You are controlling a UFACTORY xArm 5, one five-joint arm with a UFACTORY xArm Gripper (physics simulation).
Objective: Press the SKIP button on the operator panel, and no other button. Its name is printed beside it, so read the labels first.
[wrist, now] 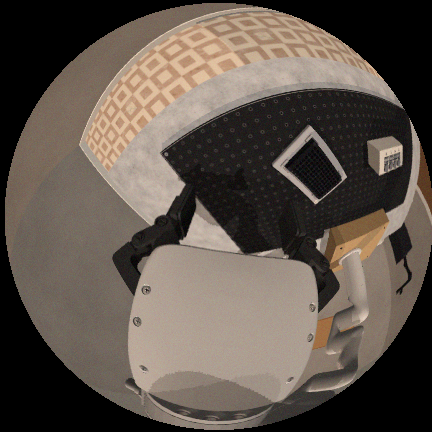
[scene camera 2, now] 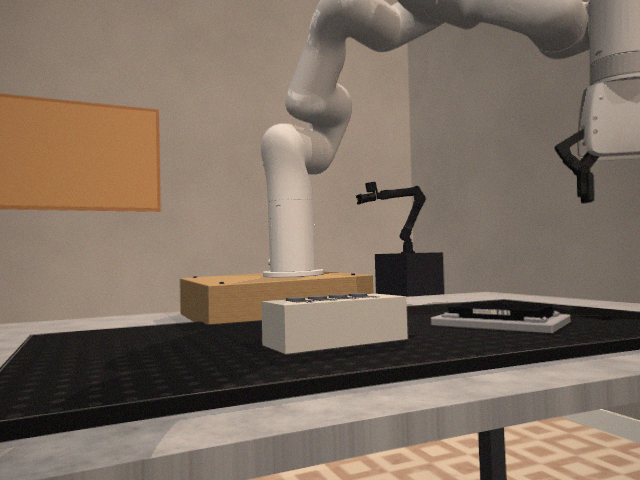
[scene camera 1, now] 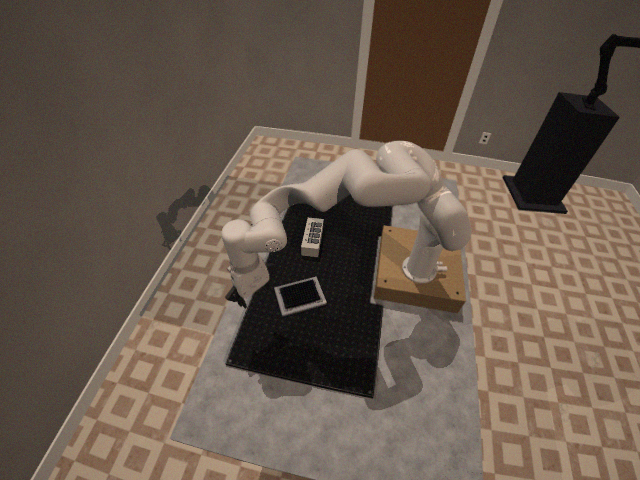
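Where they show: gripper, fingertip midpoint: [wrist: 240,201] [scene camera 2: 623,201] [scene camera 1: 255,296]; arm's base, link origin: [wrist: 349,255] [scene camera 2: 293,275] [scene camera 1: 419,269].
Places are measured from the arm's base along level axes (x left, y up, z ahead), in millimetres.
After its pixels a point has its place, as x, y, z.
Note:
The operator panel [scene camera 1: 310,251] @[-83, -36, 410] [scene camera 2: 345,325] @[-174, -44, 442] [wrist: 379,159] @[-86, -16, 423] is a pale oblong box on the black mat, with several dark buttons in a row on its top. Small marks stand beside the buttons, but they are too small to read in any view, so I cannot tell which button is SKIP. My gripper [wrist: 240,201] @[220, 103, 551] is open and empty. In scene camera 1 the gripper hangs beyond the mat's left edge, well above table height and clearly apart from the panel. In scene camera 2 one dark finger shows at the upper right, high above the mat.
A pale-framed tray with a black grid [scene camera 1: 279,304] @[152, -56, 500] [scene camera 2: 480,324] @[47, -62, 447] [wrist: 295,150] lies on the black mat [scene camera 1: 336,351] @[305, -68, 291] [scene camera 2: 155,372] @[-388, -68, 436] [wrist: 225,130] @[232, -68, 589], between gripper and panel. The arm's wooden base block [scene camera 1: 418,298] @[107, -29, 8] [scene camera 2: 232,301] @[-185, -34, 123] [wrist: 367,225] @[-84, -31, 137] stands beside the mat. A black pedestal [scene camera 1: 560,149] [scene camera 2: 408,273] stands farther off.

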